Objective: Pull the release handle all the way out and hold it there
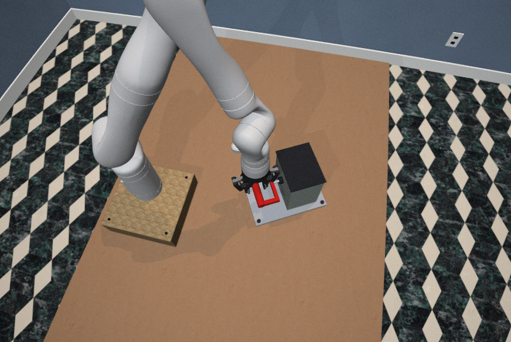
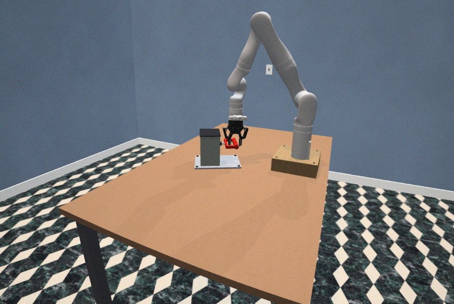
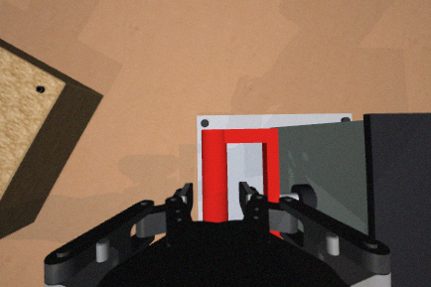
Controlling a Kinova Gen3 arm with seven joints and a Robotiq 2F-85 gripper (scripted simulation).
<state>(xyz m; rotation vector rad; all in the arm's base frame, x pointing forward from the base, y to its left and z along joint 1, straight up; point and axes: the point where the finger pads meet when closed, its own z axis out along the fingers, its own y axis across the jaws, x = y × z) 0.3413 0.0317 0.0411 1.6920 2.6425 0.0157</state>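
My hand is 9 cm short of the light grey baseplate, 4 cm to the right of it and 10 cm above it.
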